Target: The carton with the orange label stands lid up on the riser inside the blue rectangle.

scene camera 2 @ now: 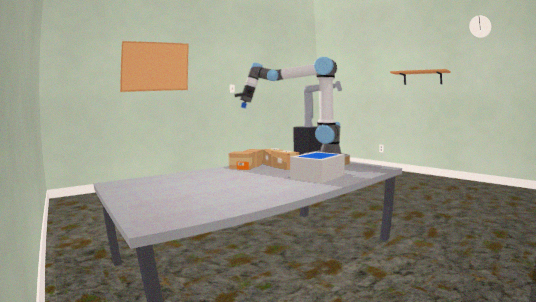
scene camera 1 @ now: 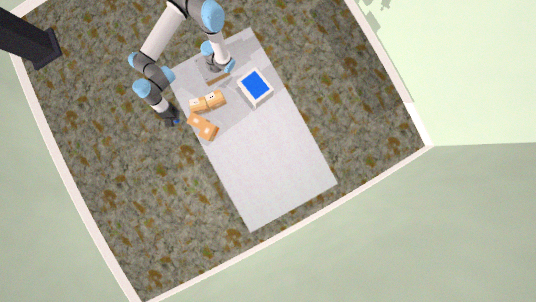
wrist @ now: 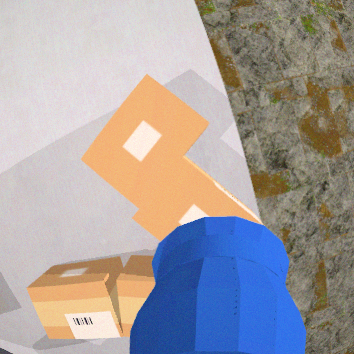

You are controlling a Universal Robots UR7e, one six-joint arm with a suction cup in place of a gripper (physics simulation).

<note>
The suction cup (wrist: pixel 217 277) holds nothing. The table carries a white riser with blue rectangle (scene camera 2: pixel 318 167).
The white riser with blue rectangle is seen too in scene camera 1 (scene camera 1: pixel 253 84).
</note>
